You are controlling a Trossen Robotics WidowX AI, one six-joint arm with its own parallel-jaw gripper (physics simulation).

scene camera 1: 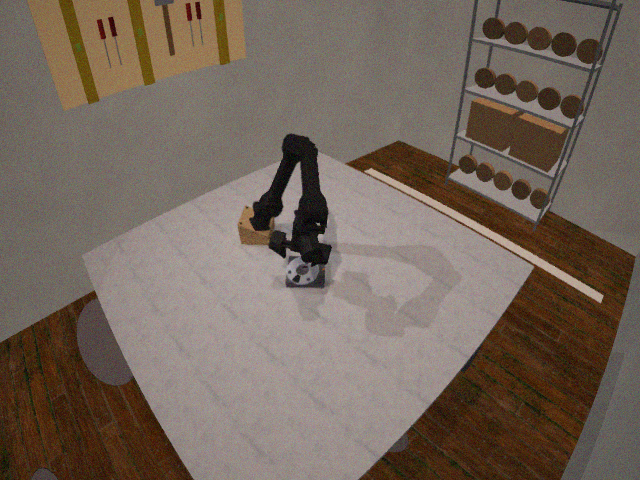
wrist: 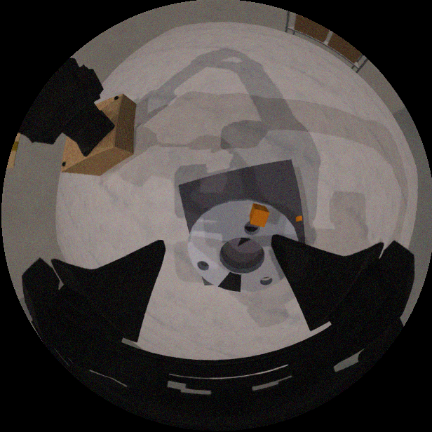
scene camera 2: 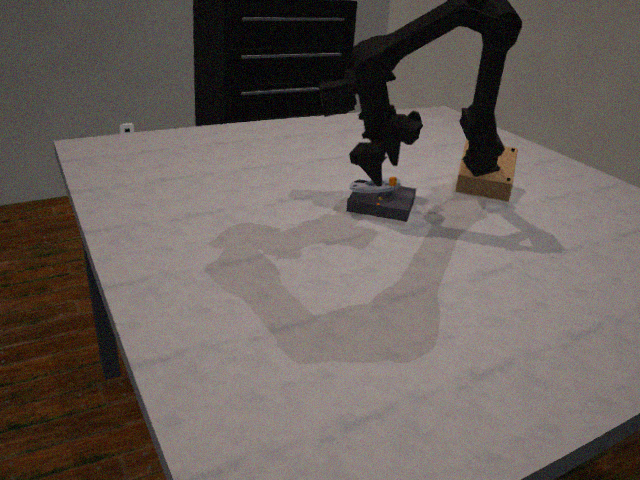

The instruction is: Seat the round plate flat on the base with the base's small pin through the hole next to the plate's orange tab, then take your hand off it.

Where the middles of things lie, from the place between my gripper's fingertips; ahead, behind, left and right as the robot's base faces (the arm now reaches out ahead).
My gripper is now 3 cm short of the round grey plate [wrist: 224,221] and 1 cm above it. Round my hand: dark square base [scene camera 2: 398,207] (5 cm below, 2 cm to the left, 1 cm ahead).
